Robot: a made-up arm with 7 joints.
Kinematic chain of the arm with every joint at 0, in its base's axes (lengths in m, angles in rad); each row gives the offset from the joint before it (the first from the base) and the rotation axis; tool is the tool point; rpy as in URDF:
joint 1: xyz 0 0 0.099 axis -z
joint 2: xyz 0 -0.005 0.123 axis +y
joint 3: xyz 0 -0.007 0.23 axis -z
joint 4: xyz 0 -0.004 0.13 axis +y
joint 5: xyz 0 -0.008 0.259 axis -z
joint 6: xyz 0 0 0.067 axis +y
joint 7: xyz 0 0 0.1 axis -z
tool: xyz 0 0 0 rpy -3.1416 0 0
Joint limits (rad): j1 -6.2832..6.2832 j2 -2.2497..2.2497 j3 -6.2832..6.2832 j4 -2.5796..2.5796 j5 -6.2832..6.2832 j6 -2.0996..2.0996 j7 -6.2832..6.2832
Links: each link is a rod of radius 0.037 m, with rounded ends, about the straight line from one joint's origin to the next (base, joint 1, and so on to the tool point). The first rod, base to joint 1, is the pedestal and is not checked.
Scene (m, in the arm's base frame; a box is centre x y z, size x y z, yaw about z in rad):
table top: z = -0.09
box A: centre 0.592 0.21 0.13 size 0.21 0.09 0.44 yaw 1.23
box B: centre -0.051 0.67 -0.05 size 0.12 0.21 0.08 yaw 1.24
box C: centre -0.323 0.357 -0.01 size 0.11 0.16 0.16 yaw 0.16
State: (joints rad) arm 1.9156 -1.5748 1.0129 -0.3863 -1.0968 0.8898 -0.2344
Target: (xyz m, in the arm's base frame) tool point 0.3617 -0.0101 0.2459
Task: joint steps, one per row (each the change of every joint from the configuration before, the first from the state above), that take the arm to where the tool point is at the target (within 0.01 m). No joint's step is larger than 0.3 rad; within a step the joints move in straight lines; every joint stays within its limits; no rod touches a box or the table.
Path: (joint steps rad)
1: -0.0740 0.0590 0.1522 -0.2511 -0.0999 -0.0398 -0.1143
2: -0.0739 0.0589 0.1521 -0.2510 -0.0999 -0.0398 -0.1142
3: -0.0740 0.0590 0.1522 -0.2511 -0.1000 -0.0397 -0.1143
4: -0.0739 0.0589 0.1522 -0.2510 -0.0999 -0.0398 -0.1143
5: -0.0740 0.0590 0.1521 -0.2511 -0.0999 -0.0398 -0.1143
6: 0.2723 -0.0661 -0.2228 -0.2356 0.0440 0.1972 0.2857
7: 0.2723 -0.0661 -0.2228 -0.2357 0.0440 0.1971 0.2857

